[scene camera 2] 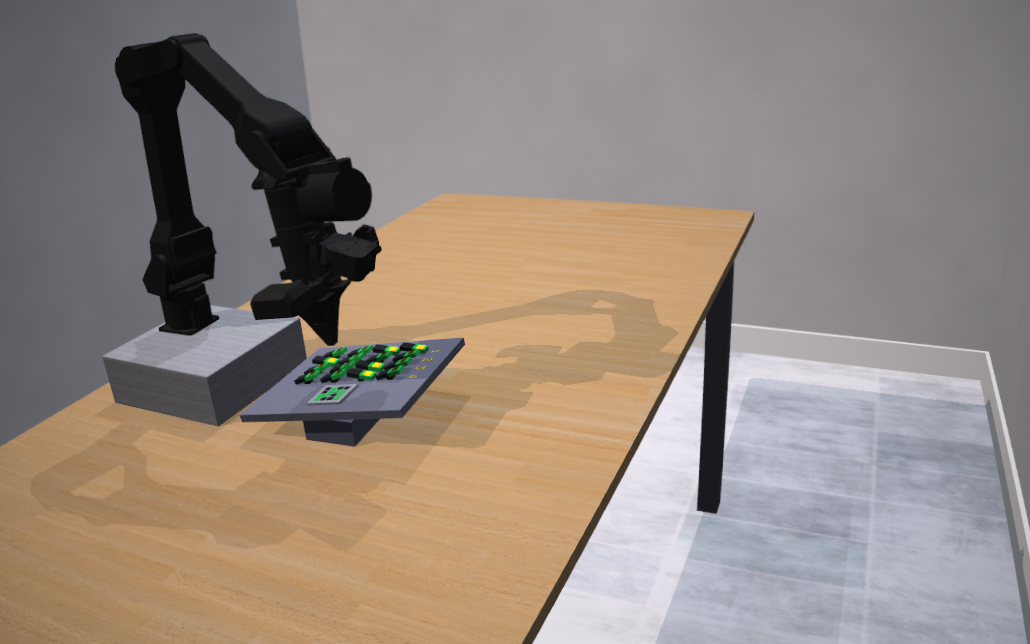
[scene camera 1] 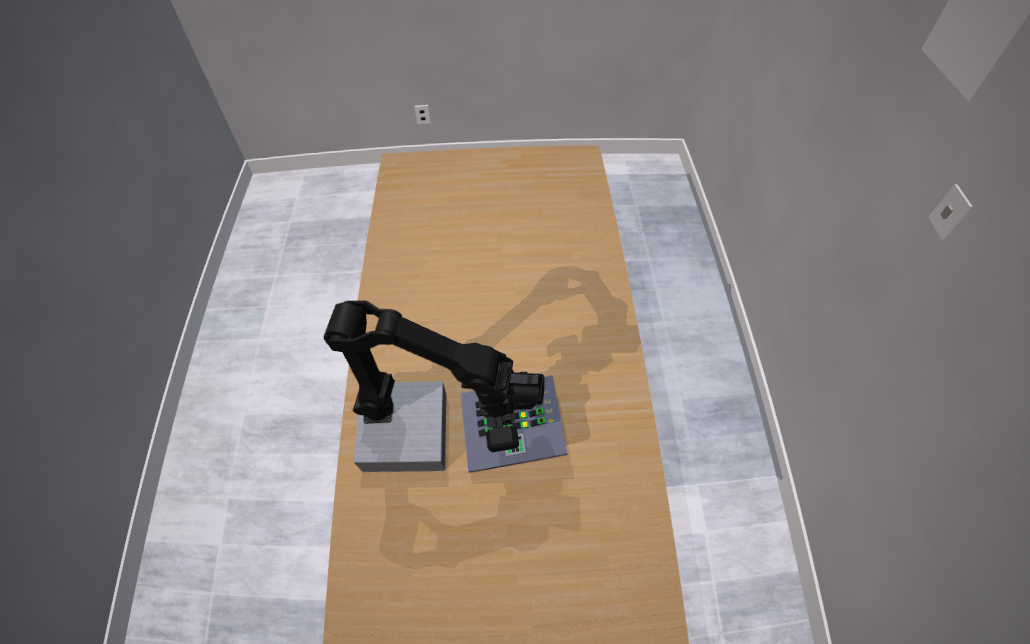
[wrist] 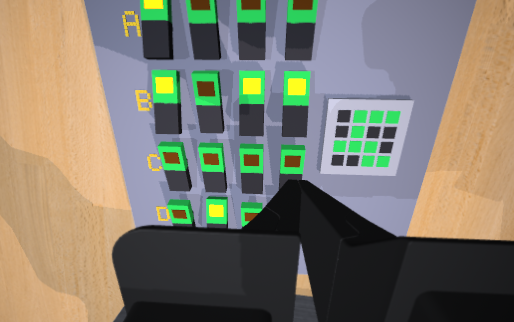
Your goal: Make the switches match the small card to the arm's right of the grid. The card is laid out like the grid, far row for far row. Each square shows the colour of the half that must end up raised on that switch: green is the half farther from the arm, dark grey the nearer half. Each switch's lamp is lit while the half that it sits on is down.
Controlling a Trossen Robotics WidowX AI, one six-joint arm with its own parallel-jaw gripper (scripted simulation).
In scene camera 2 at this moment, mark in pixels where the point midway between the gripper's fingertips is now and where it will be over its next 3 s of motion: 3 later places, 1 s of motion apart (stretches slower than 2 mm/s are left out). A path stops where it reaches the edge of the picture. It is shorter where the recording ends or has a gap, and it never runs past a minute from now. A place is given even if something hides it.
The gripper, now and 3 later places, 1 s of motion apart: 332,344; 340,369; 342,372; 331,329
